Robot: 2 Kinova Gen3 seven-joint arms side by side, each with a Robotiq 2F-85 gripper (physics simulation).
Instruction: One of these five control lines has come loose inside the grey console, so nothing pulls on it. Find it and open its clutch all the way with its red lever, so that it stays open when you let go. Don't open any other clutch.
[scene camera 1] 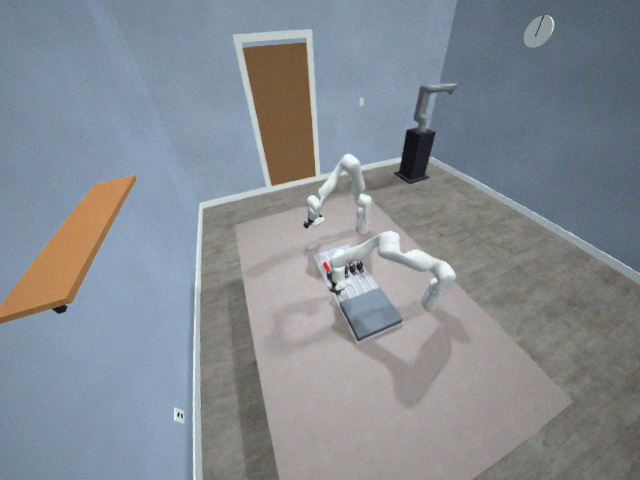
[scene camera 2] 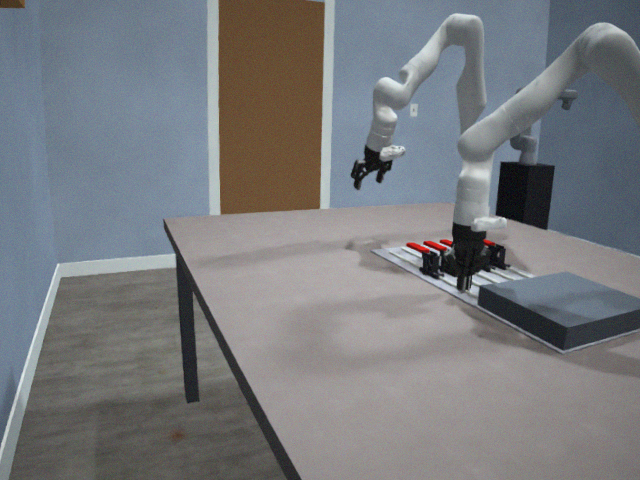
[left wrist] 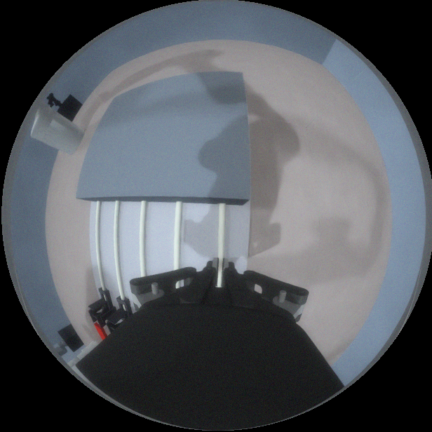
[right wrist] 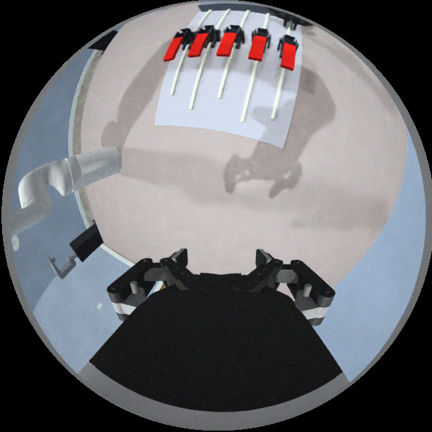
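Pixels of known places: left gripper, fingertip midpoint: [scene camera 1: 338, 294] [scene camera 2: 463, 291]; right gripper, fingertip midpoint: [scene camera 1: 312, 224] [scene camera 2: 367, 185]; left arm's base, link origin: [scene camera 1: 428, 303]; right arm's base, link origin: [scene camera 1: 361, 230].
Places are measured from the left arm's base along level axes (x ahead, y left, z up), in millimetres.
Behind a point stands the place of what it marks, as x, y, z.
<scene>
The grey console [scene camera 1: 371, 312] @[370, -6, 47] [scene camera 2: 568, 297] @[378, -9, 47] [left wrist: 155, 150] lies at one end of a pale base plate. Five cream control lines run out of it through black clutches with red levers. In the right wrist view all five levers lie over their lines, on the side away from the console; the rightmost lever [right wrist: 288, 56] is one of them. My left gripper [scene camera 1: 336, 290] @[514, -197, 4] [scene camera 2: 464, 286] @[514, -197, 4] [left wrist: 220, 264] points down, its fingertips closed around the rightmost line [left wrist: 221, 230] in the left wrist view, between clutch and console. My right gripper [scene camera 2: 368, 182] @[573, -729, 170] [right wrist: 221, 256] is open and empty, high above the table.
The base plate [right wrist: 200, 119] lies on a large pinkish table [scene camera 1: 330, 403] @[699, 363, 0] [scene camera 2: 361, 403] @[883, 182, 0]. The other black clutches stand in a row beside my left gripper. The left arm reaches over them. An orange shelf [scene camera 1: 77, 248] shows at the left in scene camera 1.
</scene>
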